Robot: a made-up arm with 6 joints. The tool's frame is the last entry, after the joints.
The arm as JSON. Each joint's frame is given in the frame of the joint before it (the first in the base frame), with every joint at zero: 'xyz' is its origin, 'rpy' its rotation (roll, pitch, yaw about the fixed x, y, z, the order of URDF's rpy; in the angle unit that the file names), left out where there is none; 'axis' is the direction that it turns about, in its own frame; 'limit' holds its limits. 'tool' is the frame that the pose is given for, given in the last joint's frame.
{
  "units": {
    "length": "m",
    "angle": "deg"
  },
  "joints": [
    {
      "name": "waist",
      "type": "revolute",
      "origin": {
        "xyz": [
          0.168,
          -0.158,
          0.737
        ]
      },
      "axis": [
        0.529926,
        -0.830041,
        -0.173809
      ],
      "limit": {
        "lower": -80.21,
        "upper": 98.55
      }
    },
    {
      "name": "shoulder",
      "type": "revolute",
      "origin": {
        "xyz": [
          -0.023,
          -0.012,
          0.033
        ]
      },
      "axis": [
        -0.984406,
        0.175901,
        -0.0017
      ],
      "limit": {
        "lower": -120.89,
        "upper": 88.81
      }
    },
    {
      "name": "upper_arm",
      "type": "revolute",
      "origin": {
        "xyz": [
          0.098,
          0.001,
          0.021
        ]
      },
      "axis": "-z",
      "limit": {
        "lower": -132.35,
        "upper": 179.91
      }
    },
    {
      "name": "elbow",
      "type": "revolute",
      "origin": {
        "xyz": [
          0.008,
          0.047,
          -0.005
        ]
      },
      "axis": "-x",
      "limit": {
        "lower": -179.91,
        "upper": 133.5
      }
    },
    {
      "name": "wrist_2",
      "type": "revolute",
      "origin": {
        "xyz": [
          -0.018,
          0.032,
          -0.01
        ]
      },
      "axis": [
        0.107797,
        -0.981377,
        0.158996
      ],
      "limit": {
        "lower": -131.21,
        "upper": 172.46
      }
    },
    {
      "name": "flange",
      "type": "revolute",
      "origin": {
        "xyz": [
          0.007,
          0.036,
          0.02
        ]
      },
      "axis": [
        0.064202,
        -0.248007,
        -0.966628
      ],
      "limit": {
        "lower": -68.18,
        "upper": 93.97
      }
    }
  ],
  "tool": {
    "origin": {
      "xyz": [
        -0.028,
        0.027,
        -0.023
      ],
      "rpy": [
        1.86,
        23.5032,
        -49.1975
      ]
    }
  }
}
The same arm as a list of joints. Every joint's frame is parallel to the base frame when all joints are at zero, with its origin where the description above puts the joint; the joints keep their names.
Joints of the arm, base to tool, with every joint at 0 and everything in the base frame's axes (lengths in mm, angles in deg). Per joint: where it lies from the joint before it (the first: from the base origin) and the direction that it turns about. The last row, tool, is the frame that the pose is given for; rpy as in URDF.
waist: axis 0.529926 -0.830041 -0.173809 xyz 168.0 -158.0 737.0
shoulder: axis -0.984406 0.175901 -0.0017 xyz -23.0 -12.0 33.0
upper_arm: axis -z xyz 98.0 1.0 21.0
elbow: axis -x xyz 8.0 47.0 -5.0
wrist_2: axis 0.107797 -0.981377 0.158996 xyz -18.0 32.0 -10.0
flange: axis 0.064202 -0.248007 -0.966628 xyz 7.0 36.0 20.0
tool: xyz -28.0 27.0 -23.0 rpy 1.86 23.50 -49.20
Joint limits (deg, base to tool): -80.21..98.55 -120.89..88.81 -132.35..179.91 -179.91..133.50 -131.21..172.46 -68.18..93.97

